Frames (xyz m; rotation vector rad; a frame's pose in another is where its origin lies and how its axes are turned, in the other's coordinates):
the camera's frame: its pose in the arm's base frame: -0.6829 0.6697 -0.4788 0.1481 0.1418 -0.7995
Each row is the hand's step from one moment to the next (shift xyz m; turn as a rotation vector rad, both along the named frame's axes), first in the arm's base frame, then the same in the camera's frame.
Working: the arm's base frame: its pose in the camera's frame: 0.8531 0.0697 0.6415 -0.1481 -0.1418 0.7995

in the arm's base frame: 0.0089 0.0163 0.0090 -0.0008 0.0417 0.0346
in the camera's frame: -0.0070 0.0183 0.0064 -0.0361 0.0308 0.0261
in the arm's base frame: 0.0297 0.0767 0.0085 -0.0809 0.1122 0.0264
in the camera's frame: -0.0349 0.0749 -0.0038 -0.1393 0.0209 -0.0006
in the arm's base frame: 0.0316 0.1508 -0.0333 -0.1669 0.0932 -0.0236
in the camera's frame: -0.0780 0.1239 -0.0584 -0.1760 -0.0582 -0.0521
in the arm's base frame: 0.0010 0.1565 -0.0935 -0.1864 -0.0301 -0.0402
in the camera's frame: -0.0921 0.1010 -0.1206 -0.0999 -0.1584 -0.0469
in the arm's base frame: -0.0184 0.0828 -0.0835 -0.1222 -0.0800 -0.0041
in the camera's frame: -0.0556 0.0371 -0.0985 -0.0273 -0.1435 0.0022
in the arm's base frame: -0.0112 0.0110 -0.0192 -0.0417 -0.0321 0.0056
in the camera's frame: -0.0119 -0.0020 -0.0216 -0.0072 -0.0517 0.0085
